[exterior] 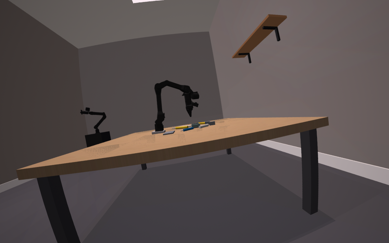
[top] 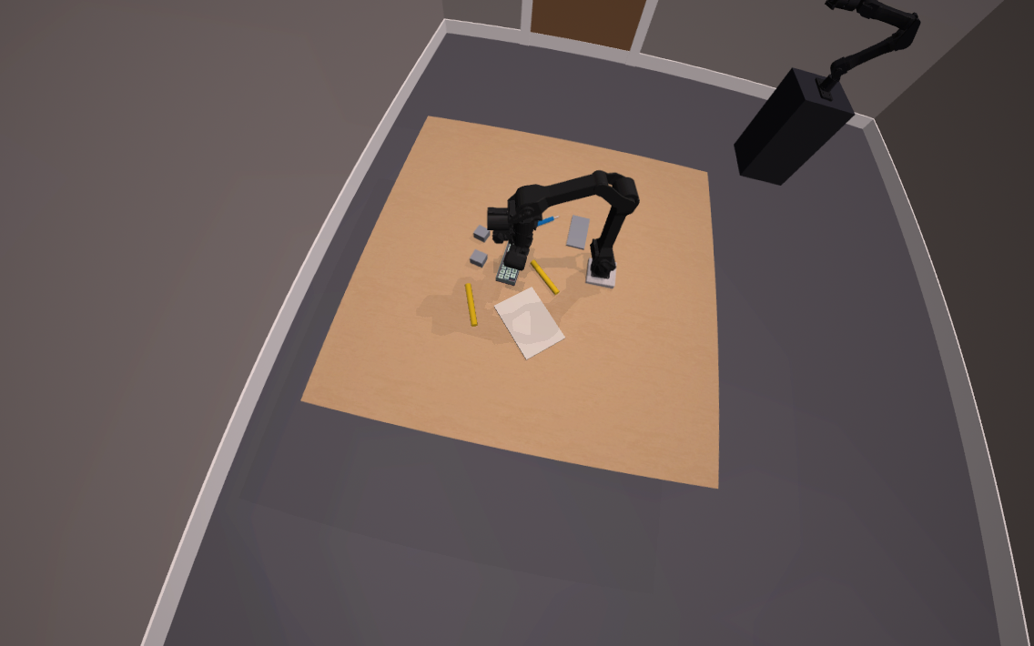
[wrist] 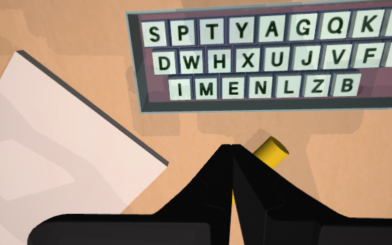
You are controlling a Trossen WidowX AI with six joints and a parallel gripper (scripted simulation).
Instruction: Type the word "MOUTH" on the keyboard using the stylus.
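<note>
Now: gripper tip 8 cm past the blue stylus, 24 cm to the left of it and 8 cm above it. From my gripper tip the other things lie so: grey block 14 cm ahead, 1 cm to the right, 8 cm below; white sheet 7 cm behind, 19 cm to the left, 9 cm below; yellow pencil 10 cm behind, 1 cm to the left, 8 cm below.
</note>
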